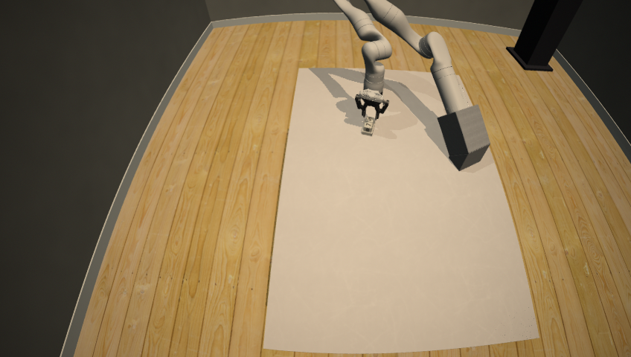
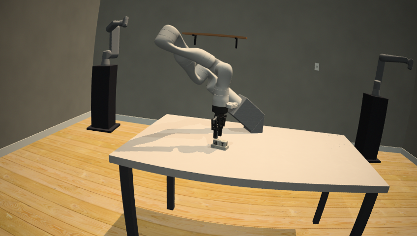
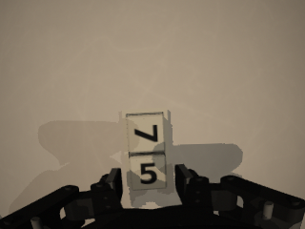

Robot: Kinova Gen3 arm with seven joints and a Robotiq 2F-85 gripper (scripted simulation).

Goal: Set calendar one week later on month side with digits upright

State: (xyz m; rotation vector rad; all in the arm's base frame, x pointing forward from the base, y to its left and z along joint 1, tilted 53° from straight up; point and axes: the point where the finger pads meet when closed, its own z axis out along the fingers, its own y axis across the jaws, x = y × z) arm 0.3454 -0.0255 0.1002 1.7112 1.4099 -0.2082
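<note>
Now: hand 10 mm short of the white digit cube, 30 mm to the right of it and 40 mm above it. From my hand the other things lie so: white calendar tray (10 mm ahead, 20 mm to the left, 60 mm below).
</note>
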